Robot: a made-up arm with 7 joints.
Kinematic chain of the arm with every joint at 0, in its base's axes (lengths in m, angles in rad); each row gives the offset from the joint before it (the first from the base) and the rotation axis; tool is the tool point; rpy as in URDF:
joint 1: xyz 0 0 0.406 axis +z
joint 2: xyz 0 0 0 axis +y
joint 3: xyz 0 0 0.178 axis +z
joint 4: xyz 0.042 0 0 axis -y
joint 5: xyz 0.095 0 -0.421 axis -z
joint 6: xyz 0 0 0 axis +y
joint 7: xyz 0.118 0 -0.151 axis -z
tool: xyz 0 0 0 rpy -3.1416 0 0
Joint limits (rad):
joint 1: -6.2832..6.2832
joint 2: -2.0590..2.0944
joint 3: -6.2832..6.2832
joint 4: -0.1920..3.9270
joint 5: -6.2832..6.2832
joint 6: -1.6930..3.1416
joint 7: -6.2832..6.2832
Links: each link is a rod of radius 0.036 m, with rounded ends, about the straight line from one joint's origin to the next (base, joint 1, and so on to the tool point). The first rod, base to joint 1, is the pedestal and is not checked.
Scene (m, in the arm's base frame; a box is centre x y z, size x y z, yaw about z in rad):
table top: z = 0
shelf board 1: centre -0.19 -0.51 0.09 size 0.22 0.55 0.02 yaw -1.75
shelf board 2: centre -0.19 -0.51 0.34 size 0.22 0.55 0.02 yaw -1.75
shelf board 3: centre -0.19 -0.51 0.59 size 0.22 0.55 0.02 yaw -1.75
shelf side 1: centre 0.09 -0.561 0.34 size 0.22 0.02 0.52 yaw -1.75
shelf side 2: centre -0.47 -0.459 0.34 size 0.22 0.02 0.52 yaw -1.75
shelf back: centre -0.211 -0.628 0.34 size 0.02 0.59 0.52 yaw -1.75
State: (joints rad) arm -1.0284 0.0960 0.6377 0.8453 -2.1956 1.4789 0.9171
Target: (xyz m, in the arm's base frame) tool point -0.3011 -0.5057 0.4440
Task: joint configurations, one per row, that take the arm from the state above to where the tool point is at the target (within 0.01 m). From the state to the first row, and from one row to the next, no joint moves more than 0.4 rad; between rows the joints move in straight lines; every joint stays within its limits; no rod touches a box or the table.
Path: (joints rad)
1: -0.9663 -0.1446 0.6740 0.9139 -2.3358 1.8114 0.6622
2: -0.9042 -0.3852 0.7103 0.9825 -2.4759 2.1440 0.4074
3: -0.8421 -0.6258 0.7466 1.0511 -2.6161 2.4765 0.1525
4: -0.7800 -0.8664 0.7828 1.1197 -2.7563 2.8091 -0.1023
5: -0.7178 -1.1070 0.8191 1.1883 -2.8965 3.1416 -0.3572
6: -0.9867 -0.9316 0.6047 1.0102 -2.5959 2.9937 -0.0386
7: -1.2556 -0.7563 0.3902 0.8322 -2.2953 2.8458 0.2800
8: -1.5244 -0.5809 0.1758 0.6541 -1.9947 2.6979 0.5985
9: -1.7933 -0.4055 -0.0386 0.4760 -1.6941 2.5501 0.9171
10: -1.7855 -0.2850 -0.0601 0.6333 -1.8319 2.2479 0.9171
11: -1.7777 -0.1646 -0.0816 0.7907 -1.9698 1.9457 0.9171
12: -1.7699 -0.0441 -0.1032 0.9480 -2.1076 1.6435 0.9171

